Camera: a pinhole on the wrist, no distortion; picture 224 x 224 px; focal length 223.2 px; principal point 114.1 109.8 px. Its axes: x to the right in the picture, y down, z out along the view. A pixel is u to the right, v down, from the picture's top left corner.
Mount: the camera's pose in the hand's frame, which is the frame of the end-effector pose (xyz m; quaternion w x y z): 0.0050 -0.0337 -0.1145 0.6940 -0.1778 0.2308 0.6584
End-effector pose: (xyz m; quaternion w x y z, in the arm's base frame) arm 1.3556 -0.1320 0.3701 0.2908 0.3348 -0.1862 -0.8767
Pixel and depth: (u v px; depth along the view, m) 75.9 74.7 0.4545
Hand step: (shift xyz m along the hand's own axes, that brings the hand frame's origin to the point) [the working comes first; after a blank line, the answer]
In the camera's frame: -0.0778 -0.0715 0.4545

0.1133 0.1469 0.3019
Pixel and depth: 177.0 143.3 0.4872
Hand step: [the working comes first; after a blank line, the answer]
In the camera's frame: 0.1373 0.0731 0.4872

-0.0222 0.3539 0.2180
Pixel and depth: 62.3 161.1 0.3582
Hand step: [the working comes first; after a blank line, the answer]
In the camera's frame: -0.0831 0.0823 0.3582

-0.0483 0.1002 0.2337
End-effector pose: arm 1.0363 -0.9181 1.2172 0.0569 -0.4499 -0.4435 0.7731
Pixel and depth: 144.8 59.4 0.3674
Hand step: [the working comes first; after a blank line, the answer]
In the camera's frame: 0.0505 -0.0830 0.3674

0.1206 0.2049 0.1578
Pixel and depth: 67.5 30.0 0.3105
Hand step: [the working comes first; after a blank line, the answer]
In the camera's frame: -0.0648 -0.1110 0.3105

0.1406 0.0756 0.1729
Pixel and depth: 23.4 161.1 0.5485
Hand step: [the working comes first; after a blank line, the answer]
In the camera's frame: -0.2229 0.1261 0.5485

-0.0792 0.0918 0.4717
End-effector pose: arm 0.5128 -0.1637 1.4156 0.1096 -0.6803 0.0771 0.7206
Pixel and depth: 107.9 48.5 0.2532
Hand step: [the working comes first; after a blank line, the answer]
In the camera's frame: -0.0070 -0.0695 0.2532

0.0959 0.0950 0.0956
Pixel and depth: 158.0 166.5 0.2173
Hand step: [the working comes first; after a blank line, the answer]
In the camera's frame: 0.0427 0.0552 0.2173

-0.0301 0.1254 0.0454
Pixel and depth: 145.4 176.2 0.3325
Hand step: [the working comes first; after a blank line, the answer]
In the camera's frame: 0.0466 0.0989 0.3325

-0.0636 0.1951 0.1414
